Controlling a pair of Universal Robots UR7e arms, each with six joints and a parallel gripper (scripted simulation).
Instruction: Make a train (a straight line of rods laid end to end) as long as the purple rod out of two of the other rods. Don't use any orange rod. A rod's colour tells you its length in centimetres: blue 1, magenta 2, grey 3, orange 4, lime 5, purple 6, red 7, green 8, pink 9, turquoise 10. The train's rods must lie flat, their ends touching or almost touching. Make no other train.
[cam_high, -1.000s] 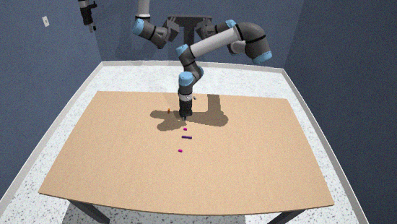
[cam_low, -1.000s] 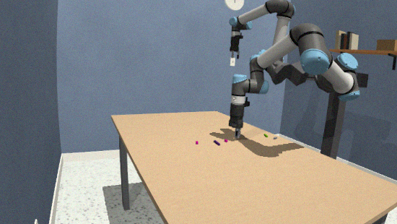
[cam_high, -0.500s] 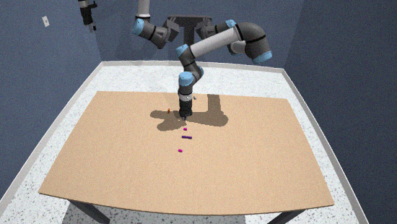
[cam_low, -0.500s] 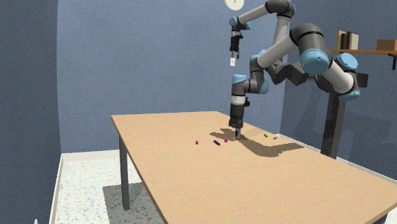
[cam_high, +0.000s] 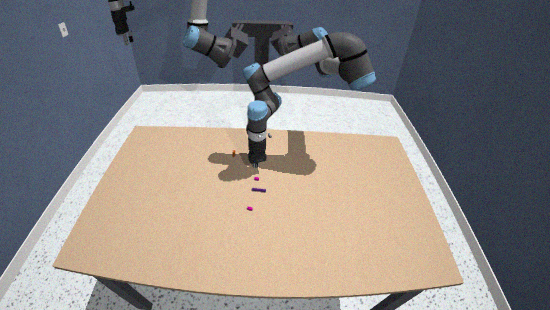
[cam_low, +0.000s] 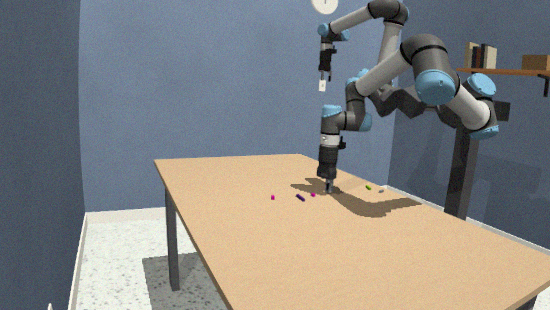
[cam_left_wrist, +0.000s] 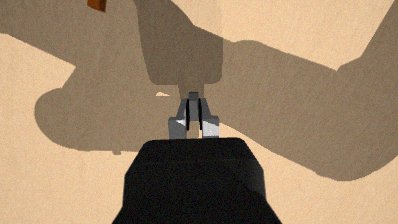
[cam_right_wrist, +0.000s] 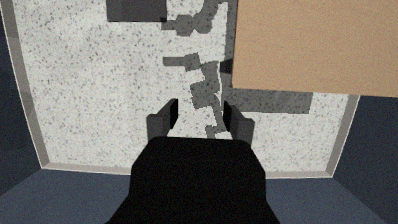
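Note:
Right now my left hand is 210 mm past the lime rod, 40 mm to the right of it and 20 mm above it. Also, from my left hand: orange rod (100 mm to the right, 100 mm behind, 20 mm below); purple rod (150 mm ahead, 20 mm below, 10 mm to the right).

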